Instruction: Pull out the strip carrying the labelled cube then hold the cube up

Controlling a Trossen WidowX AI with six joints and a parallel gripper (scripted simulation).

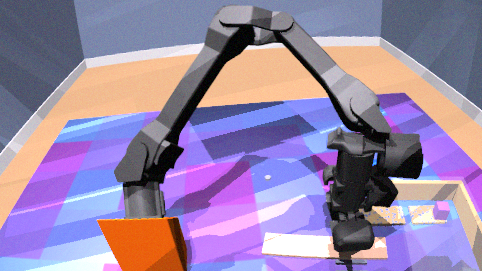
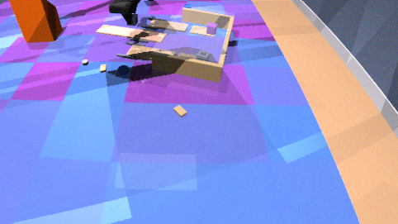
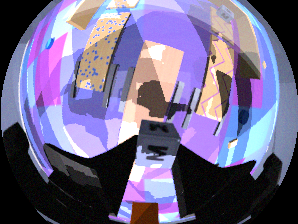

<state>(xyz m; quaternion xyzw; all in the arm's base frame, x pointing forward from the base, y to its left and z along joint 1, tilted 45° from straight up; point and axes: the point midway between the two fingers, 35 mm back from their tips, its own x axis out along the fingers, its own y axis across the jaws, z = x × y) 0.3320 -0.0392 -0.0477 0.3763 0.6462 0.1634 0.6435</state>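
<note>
Now: gripper tip 50 mm above the tan strip, 20 mm to the right of it and 10 mm past it.
</note>
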